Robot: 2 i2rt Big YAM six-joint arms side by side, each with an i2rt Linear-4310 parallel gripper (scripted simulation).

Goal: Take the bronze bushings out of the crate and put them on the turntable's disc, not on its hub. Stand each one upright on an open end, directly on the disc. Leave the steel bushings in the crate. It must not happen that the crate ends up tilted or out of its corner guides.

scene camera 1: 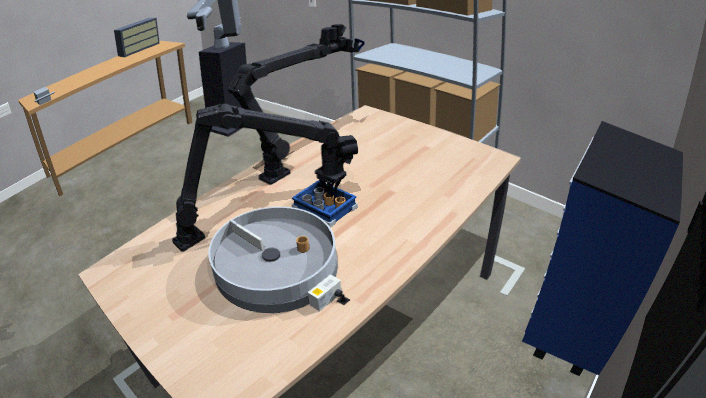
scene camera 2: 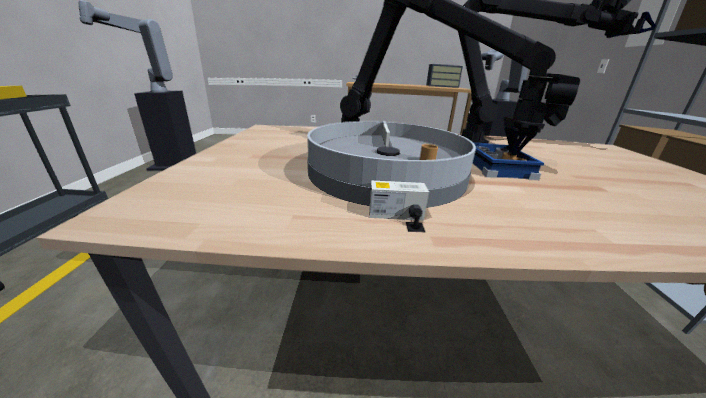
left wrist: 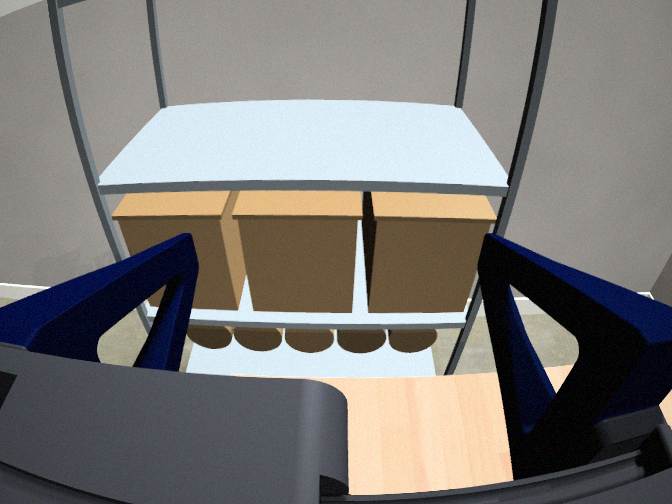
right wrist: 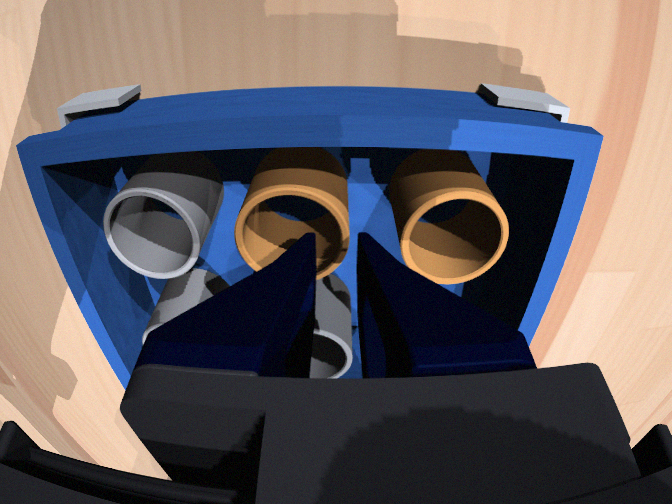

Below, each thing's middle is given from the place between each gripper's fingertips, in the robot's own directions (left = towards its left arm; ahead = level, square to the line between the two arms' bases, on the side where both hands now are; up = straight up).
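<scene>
Turntable disc (scene camera 1: 237, 260), from my right hand (scene camera 2: 513, 153): 390 mm to the right, 40 mm ahead. Blue crate (scene camera 2: 507, 168): 30 mm to the right of the right hand, 30 mm below it and 20 mm behind it. Going by their middles, of the things named here the blue crate is the nearest to my right hand. By its middle, the crate is nearer to my right hand than to my left hand.
From my left hand (scene camera 2: 642, 29), the turntable disc is 310 mm ahead, 990 mm to the right and 420 mm below. With respect to the blue crate, the left hand is 260 mm short of it, 630 mm to the left of it and 450 mm above it.
</scene>
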